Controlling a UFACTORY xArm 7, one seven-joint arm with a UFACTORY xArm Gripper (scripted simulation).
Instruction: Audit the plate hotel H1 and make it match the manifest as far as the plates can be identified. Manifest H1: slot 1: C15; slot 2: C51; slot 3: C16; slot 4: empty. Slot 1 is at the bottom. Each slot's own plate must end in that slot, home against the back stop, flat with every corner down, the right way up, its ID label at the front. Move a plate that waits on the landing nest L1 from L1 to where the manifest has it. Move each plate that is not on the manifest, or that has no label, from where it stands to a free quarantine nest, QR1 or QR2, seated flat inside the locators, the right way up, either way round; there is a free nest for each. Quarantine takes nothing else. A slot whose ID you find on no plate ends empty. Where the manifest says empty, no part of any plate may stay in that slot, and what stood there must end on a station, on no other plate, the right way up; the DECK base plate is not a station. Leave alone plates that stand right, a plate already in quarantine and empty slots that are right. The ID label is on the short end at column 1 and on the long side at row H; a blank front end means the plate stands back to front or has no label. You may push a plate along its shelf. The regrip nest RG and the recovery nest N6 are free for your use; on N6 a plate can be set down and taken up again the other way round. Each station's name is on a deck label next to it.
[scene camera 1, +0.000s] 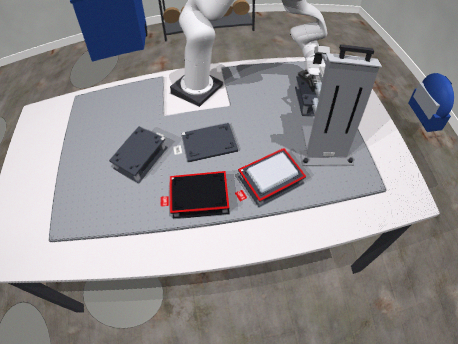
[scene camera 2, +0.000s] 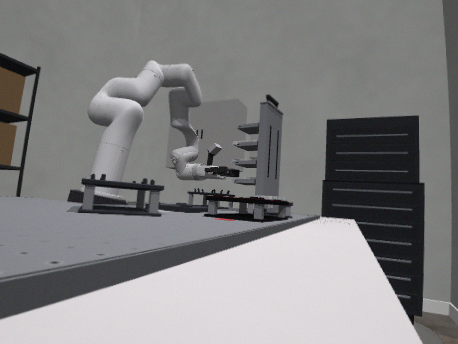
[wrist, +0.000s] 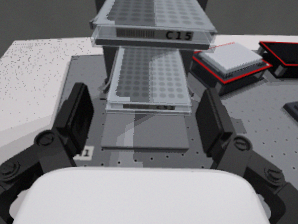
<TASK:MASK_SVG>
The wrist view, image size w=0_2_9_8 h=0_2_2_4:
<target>my gripper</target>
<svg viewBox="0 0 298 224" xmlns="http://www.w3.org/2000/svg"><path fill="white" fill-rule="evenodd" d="M0 165L0 224L298 224L298 190L290 182L285 181L283 172L277 166L253 151L252 143L248 138L236 134L227 109L222 104L216 88L204 90L195 113L203 152L214 161L210 169L77 167L73 158L75 154L80 155L81 151L84 150L94 114L89 90L84 83L74 84L68 100L63 102L51 130L40 132L34 138L33 145ZM257 194L264 198L265 203L271 210L269 219ZM29 189L15 219L13 219L9 213L11 204L22 191Z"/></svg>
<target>white plate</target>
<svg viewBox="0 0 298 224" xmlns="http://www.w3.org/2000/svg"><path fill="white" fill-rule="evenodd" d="M263 62L262 56L238 42L218 46L214 53L198 54L206 63L218 72L220 71L224 76Z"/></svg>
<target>clear well plate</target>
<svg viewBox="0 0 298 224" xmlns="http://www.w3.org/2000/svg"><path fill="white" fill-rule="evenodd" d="M119 49L107 97L106 114L191 116L192 105L179 52Z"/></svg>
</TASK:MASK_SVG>
